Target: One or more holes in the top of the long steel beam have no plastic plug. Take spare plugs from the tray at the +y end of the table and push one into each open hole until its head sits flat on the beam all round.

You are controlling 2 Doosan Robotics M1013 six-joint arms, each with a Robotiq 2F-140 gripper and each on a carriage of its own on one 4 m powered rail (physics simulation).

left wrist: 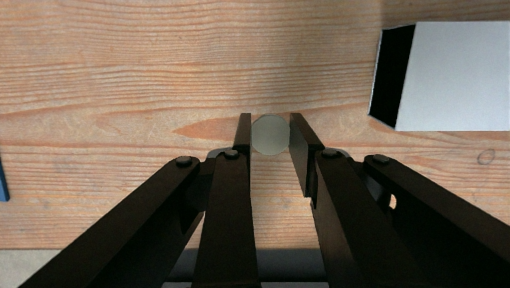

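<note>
A plastic plug with a round, pale grey-green head (270,134) is between the fingertips of my left gripper (270,130). The gripper is shut on it, one finger on each side of the head, and holds it above the wooden table (150,85). The plug's shaft is hidden under its head. A piece of a blue part (3,180), perhaps the plug tray, shows at the left edge. A light grey end of a box-like steel part (455,75) with a black end face shows at the upper right; it may be the beam, and no holes show on it. My right gripper does not show.
The table's edge runs across the lower part of the view, with a grey floor (25,270) beyond it at the lower left. A dark bar (287,264) shows between the gripper's fingers at the bottom.
</note>
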